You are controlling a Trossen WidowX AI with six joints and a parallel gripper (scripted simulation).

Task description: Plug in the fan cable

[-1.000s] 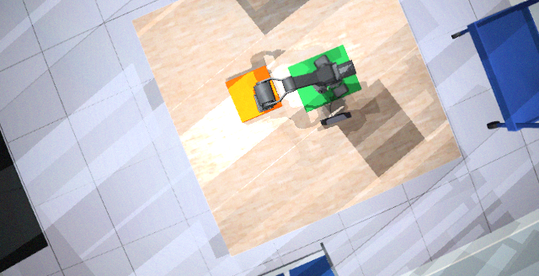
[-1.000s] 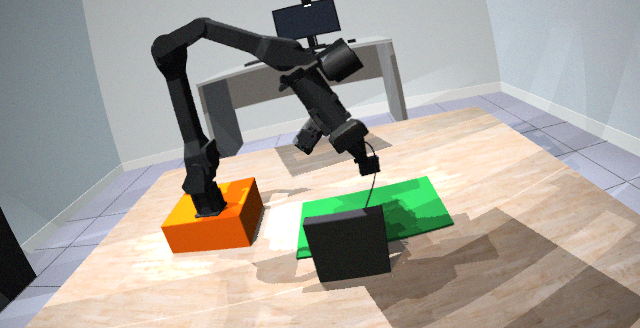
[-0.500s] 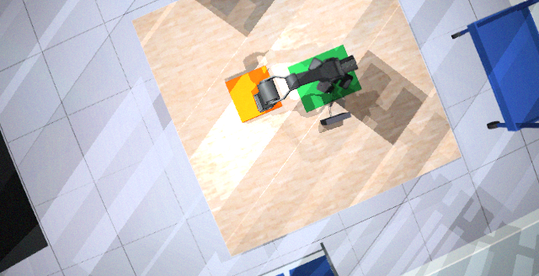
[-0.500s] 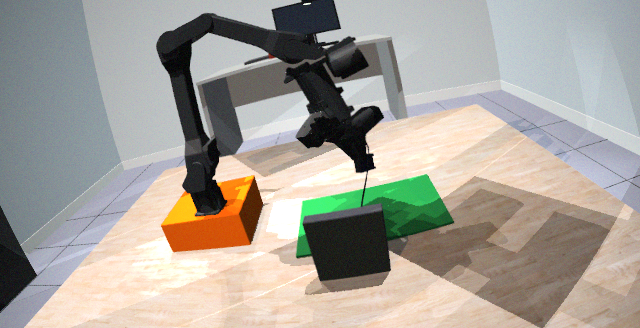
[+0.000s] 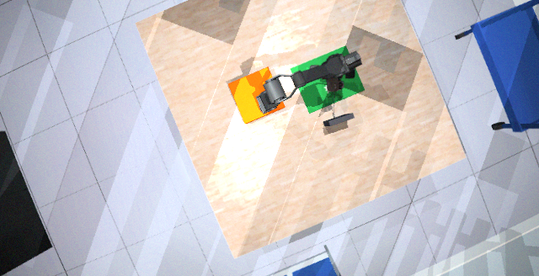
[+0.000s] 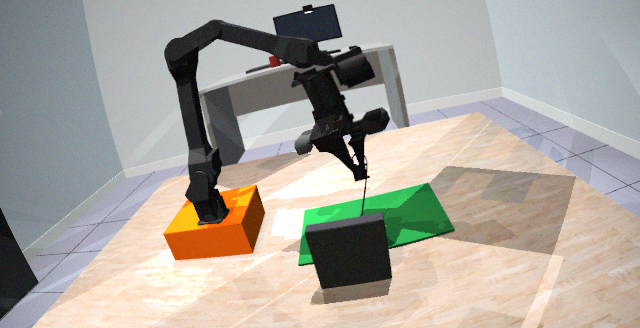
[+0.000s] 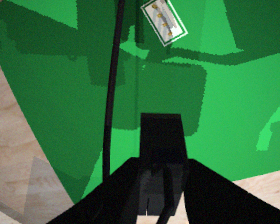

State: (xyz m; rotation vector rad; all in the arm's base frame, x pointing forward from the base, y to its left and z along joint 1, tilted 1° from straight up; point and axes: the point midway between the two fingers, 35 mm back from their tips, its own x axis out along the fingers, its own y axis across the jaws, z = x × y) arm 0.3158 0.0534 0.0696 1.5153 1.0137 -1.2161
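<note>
Now: gripper tip 10 mm short of the green board, 10 mm to the left of it and 130 mm above it. From my gripper tip the other things lie so: black plug (10 mm to the left, 10 mm below); then dark square fan (10 mm behind, 210 mm to the right, 60 mm below).
</note>
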